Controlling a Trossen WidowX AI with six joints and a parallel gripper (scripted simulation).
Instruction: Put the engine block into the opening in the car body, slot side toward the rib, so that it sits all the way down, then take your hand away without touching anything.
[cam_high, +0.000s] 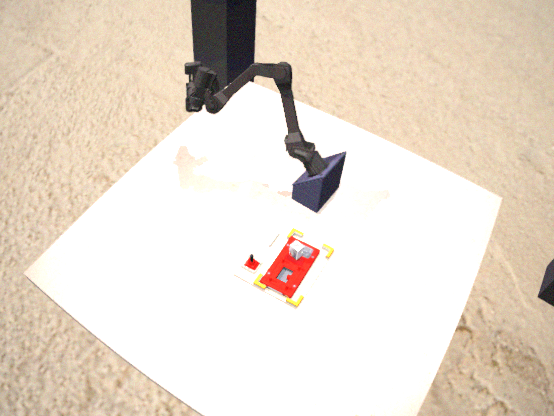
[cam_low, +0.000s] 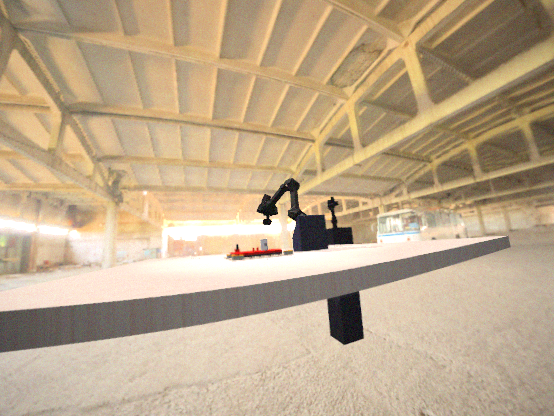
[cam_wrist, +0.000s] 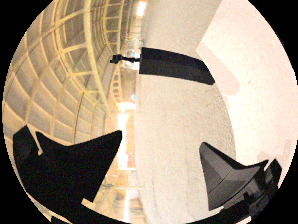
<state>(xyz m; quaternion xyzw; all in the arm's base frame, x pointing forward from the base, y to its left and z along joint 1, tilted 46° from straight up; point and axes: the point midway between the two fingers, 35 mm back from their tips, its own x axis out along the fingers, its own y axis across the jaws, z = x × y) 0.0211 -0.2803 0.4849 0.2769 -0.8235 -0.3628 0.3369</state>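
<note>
Now: gripper tip 66 cm to the right of the grey engine block, 26 cm short of it and 22 cm above it.
</note>
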